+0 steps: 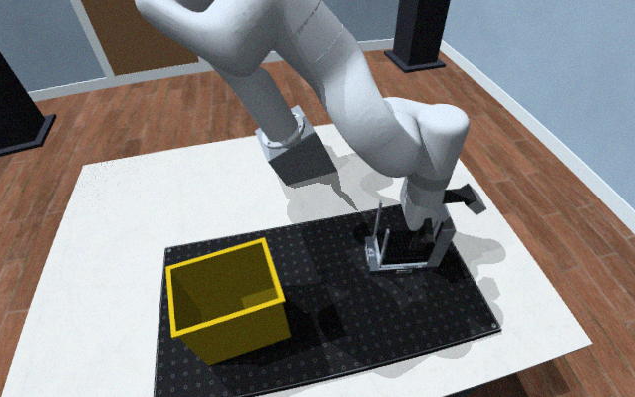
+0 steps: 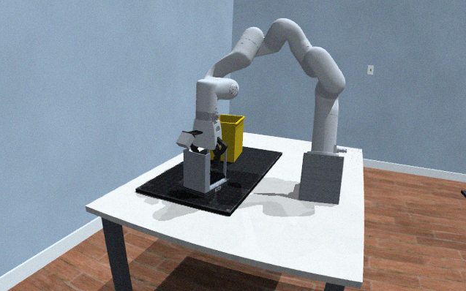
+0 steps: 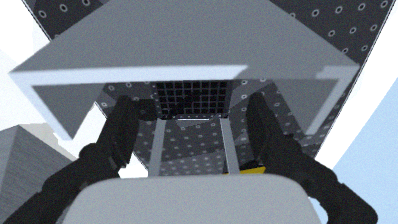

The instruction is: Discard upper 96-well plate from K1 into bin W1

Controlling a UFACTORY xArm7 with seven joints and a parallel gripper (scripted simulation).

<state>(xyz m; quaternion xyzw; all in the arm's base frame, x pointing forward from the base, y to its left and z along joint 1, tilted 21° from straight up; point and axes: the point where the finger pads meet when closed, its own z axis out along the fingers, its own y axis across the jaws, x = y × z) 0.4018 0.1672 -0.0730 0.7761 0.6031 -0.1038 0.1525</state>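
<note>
Now: hand 60 mm above the black 96-well plate. From my hand the other things lie so: thin post (50 mm behind, 50 mm to the right, 20 mm below); then tall grey back wall (20 mm ahead, 60 mm to the left, 20 mm below); then white 96-well plate (80 mm below).
</note>
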